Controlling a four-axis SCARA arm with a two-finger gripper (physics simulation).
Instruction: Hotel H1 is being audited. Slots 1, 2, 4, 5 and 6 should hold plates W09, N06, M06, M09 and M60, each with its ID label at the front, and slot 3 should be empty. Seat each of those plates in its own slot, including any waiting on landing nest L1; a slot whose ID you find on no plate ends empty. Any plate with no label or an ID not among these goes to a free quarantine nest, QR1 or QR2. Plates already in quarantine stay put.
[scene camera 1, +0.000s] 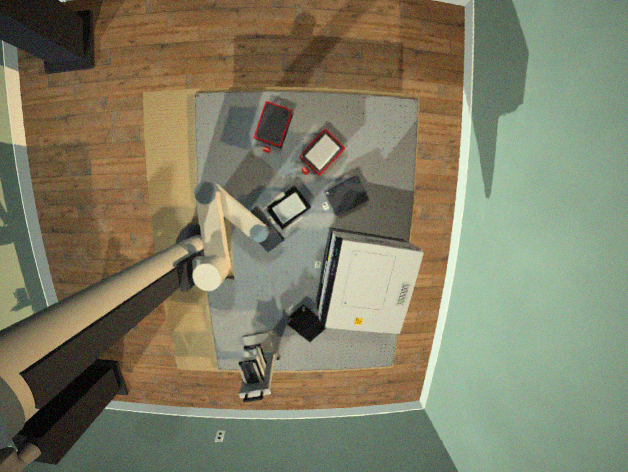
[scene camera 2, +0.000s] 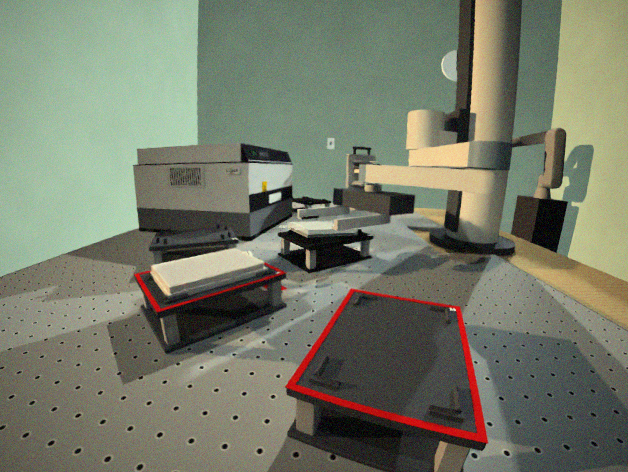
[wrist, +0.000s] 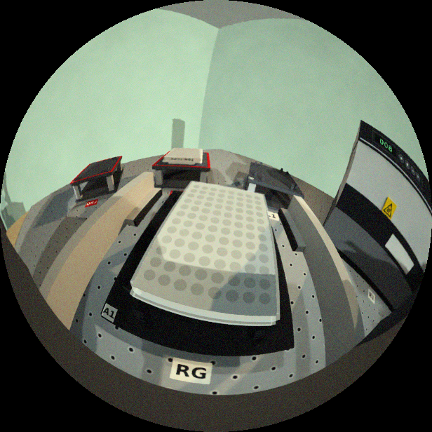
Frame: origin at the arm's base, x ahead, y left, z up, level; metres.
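Seen in the pictures: gripper, fingertip midpoint: (scene camera 1: 292, 204) (scene camera 2: 315, 219); arm's base at its link origin: (scene camera 1: 201, 249) (scene camera 2: 470, 243).
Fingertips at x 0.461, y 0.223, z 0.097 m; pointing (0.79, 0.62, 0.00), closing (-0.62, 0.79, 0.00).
Observation:
Offsets run from my fingertips to a thing's top centre. "*": to the spot under its first point.
My gripper (scene camera 1: 290, 207) (scene camera 2: 317, 219) (wrist: 222, 191) is open, its fingers on either side of a pale plate @(dx -0.018, dy -0.016, dz -0.011 m) (scene camera 1: 289, 207) (scene camera 2: 319, 229) (wrist: 215, 250). The plate lies on the black nest marked RG (wrist: 200, 332); no ID shows on its visible edge. Landing nest L1 @(dx +0.242, dy +0.039, dz -0.024 m) (scene camera 1: 347, 195) (scene camera 2: 192, 237) (wrist: 272, 178) holds no plate. One red-rimmed quarantine nest @(* dx +0.041, dy +0.212, dz -0.035 m) (scene camera 2: 274, 274) bears a white plate @(dx +0.125, dy +0.227, dz -0.020 m) (scene camera 1: 322, 152) (scene camera 2: 208, 271) (wrist: 184, 156); the other quarantine nest @(dx -0.086, dy +0.343, dz -0.030 m) (scene camera 1: 274, 124) (scene camera 2: 390, 350) (wrist: 97, 170) is bare. Hotel H1 (scene camera 1: 269, 380) (scene camera 2: 349, 170) holds plates; slots and IDs are unreadable.
A large grey instrument @(dx +0.327, dy -0.328, dz +0.159 m) (scene camera 1: 375, 289) (scene camera 2: 197, 192) (wrist: 370, 185) stands right of the gripper in the wrist view. A black nest @(dx +0.063, dy -0.611, dz -0.028 m) (scene camera 1: 306, 322) (scene camera 2: 310, 200) stands beside it. The arm's column (scene camera 2: 489, 101) rises at the table's edge. L1 stands between the RG nest and the instrument.

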